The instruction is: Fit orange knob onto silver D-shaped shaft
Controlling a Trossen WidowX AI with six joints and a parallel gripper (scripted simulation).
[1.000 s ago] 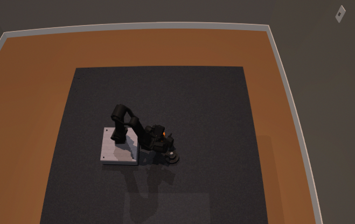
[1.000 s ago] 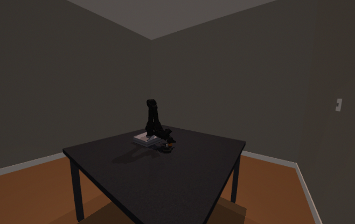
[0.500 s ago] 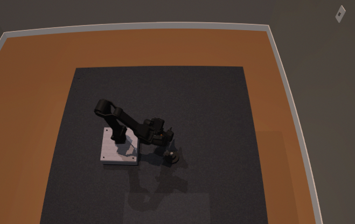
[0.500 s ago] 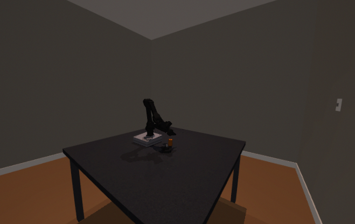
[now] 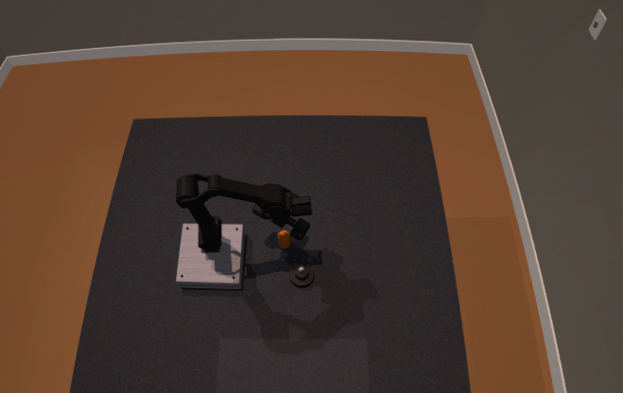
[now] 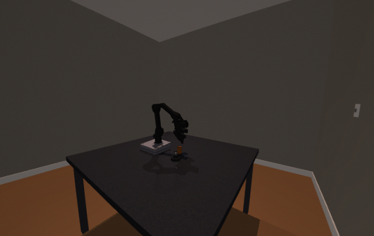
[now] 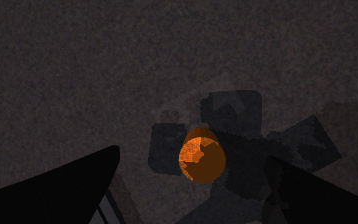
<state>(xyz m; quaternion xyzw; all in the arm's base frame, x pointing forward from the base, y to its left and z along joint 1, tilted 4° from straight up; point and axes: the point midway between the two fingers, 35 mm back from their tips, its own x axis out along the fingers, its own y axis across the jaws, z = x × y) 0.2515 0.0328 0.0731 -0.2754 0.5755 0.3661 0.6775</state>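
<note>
The orange knob is 20 mm to the right of my gripper tip and 60 mm below it. From my gripper tip the other things lie so: round pedestal with shaft 50 mm ahead, 150 mm to the right, 70 mm below.
</note>
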